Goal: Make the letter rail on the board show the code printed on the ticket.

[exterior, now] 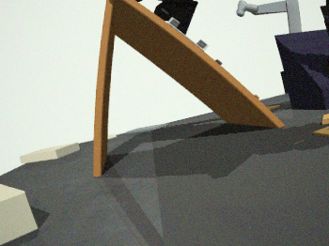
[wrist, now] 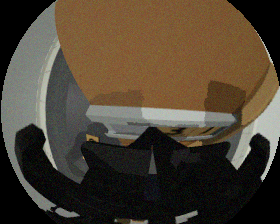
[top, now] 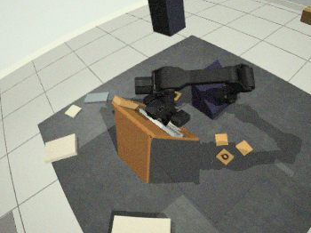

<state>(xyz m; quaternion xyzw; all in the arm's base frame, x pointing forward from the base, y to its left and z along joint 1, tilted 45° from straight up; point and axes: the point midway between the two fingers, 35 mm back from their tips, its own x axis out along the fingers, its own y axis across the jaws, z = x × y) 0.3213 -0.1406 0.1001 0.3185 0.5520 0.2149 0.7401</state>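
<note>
Right now my gripper tip is 80 mm above the white ticket, 60 mm past it and 30 mm to the left of it. Also, from my gripper tip: cream block (420 mm to the right, 370 mm ahead, 160 mm below); then small cream card (610 mm to the right, 180 mm ahead, 170 mm below); then grey card (580 mm to the right, 170 mm below, 20 mm ahead).
</note>
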